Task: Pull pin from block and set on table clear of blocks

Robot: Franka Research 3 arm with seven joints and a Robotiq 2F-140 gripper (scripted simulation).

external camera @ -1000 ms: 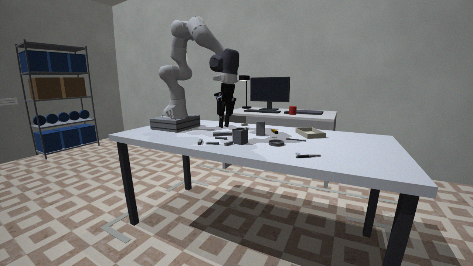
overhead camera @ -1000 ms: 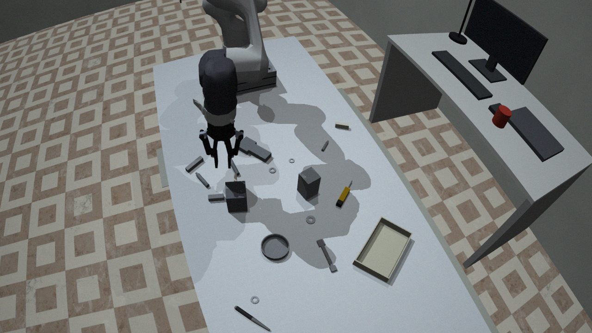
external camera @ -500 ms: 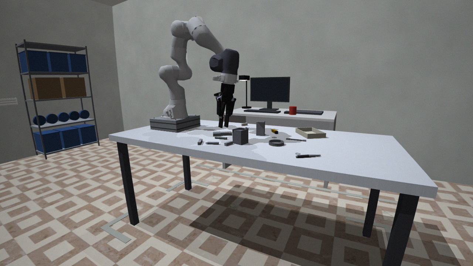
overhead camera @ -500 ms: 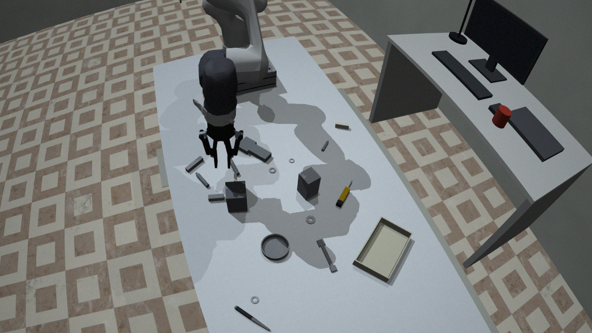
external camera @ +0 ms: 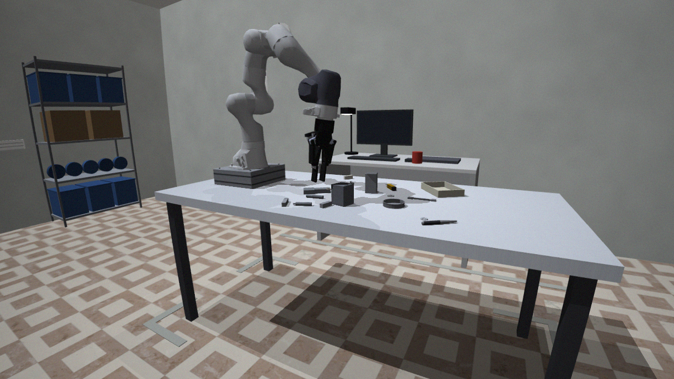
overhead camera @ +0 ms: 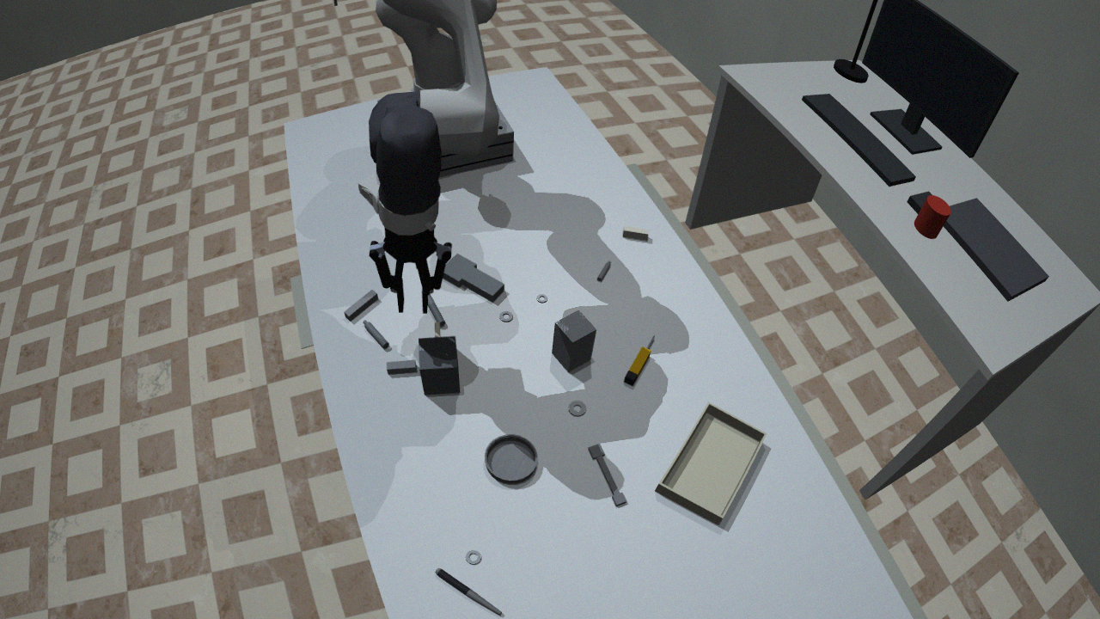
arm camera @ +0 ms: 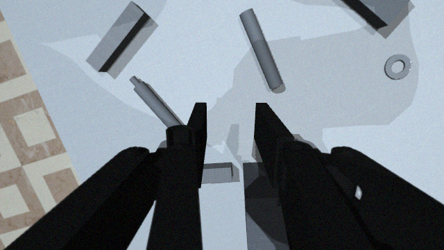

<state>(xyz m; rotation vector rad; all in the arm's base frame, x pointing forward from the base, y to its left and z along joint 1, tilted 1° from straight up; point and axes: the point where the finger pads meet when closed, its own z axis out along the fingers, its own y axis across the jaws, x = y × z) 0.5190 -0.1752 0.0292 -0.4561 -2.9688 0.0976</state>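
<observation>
My hand is 50 mm short of the cream pin, 30 mm to the right of it and 70 mm above it. The rest, counted from my hand: dark grey block (90 mm ahead, 20 mm to the left, 70 mm below); small grey bar (60 mm ahead, 50 mm to the right, 110 mm below); stepped plate (100 mm behind, 130 mm to the left, 110 mm below).
</observation>
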